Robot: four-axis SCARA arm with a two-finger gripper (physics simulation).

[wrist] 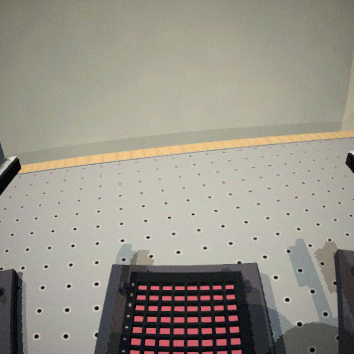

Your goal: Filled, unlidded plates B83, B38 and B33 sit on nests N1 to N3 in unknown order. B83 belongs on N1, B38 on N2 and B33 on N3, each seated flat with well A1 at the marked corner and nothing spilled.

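Places are measured from the arm's base along level axes (x up, y right, z ahead), in centimetres.
Pixels of known places: gripper, fingertip midpoint: (181,138).
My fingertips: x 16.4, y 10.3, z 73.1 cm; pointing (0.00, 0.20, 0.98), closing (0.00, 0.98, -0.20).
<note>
For each thing: its top centre in the pictures, then the offset to it from my fingertips. "*": a spot on its surface instead. Level surfaces: height alone.
- black well plate with pink-red filled wells, top centre: (185,347) dx -12.5, dy -0.5, dz -2.4 cm
- dark grey nest at a spot on its surface: (110,305) * dx -13.9, dy -5.1, dz +2.5 cm
- perforated grey board at its surface level: dx -15.1 cm
A black well plate with pink-red filled wells (185,319) sits in a dark grey nest (110,305) at the bottom centre of the wrist view. Its far end looks level inside the nest walls; its near end is cut off by the frame. Small white marks run along its left edge, too small to read, and no plate name or marked corner shows. My gripper (181,138) is wide open and empty, its fingertips at the far left and right edges of the view, apart from the plate and above the board.
Parts of two more dark grey holders show, one at the lower left (6,310) and one at the lower right (346,305). The perforated grey board (165,227) reaches back to a wooden edge strip (185,148), with a plain wall (175,70) behind. Shadows fall around the central nest.
</note>
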